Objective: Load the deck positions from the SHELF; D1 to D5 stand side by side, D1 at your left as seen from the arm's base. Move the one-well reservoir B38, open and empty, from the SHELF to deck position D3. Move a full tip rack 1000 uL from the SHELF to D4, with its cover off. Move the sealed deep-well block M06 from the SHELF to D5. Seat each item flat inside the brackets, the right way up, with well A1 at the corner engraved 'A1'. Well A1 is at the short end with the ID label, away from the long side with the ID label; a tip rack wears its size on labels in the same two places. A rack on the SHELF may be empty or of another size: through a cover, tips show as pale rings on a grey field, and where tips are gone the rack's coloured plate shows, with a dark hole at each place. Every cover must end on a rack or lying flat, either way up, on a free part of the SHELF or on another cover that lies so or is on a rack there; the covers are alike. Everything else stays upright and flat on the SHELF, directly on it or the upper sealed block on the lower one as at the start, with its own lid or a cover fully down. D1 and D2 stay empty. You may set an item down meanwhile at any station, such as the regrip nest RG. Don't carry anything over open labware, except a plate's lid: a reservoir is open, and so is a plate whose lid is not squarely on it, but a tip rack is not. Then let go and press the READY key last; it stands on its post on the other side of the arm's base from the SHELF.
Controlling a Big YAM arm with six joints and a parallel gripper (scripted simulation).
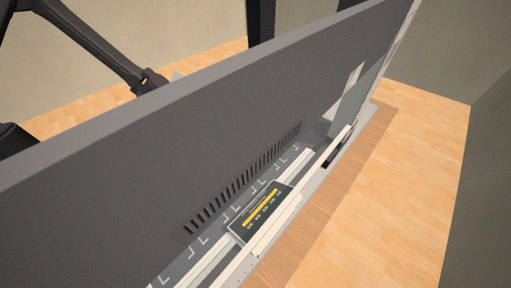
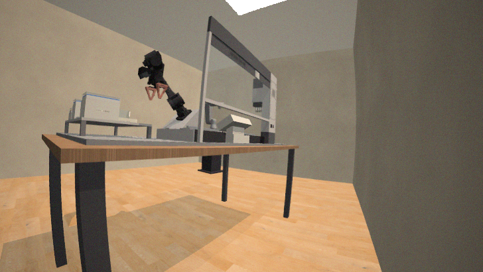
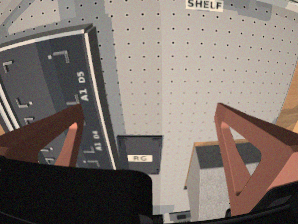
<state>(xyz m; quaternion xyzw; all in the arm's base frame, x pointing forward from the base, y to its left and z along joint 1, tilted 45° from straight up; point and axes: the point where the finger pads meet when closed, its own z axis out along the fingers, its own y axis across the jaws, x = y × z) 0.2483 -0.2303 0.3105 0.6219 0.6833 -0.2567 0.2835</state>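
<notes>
Right now the cream one-well reservoir is 3 cm behind my hand, 16 cm to the right of it and 15 cm below it. Round my hand: pale sealed deep-well block 14 cm behind, 16 cm to the right, 10 cm below; then shelf 8 cm behind, 23 cm to the right, 16 cm below; then shelf label 9 cm behind, 6 cm to the right, 22 cm below.
</notes>
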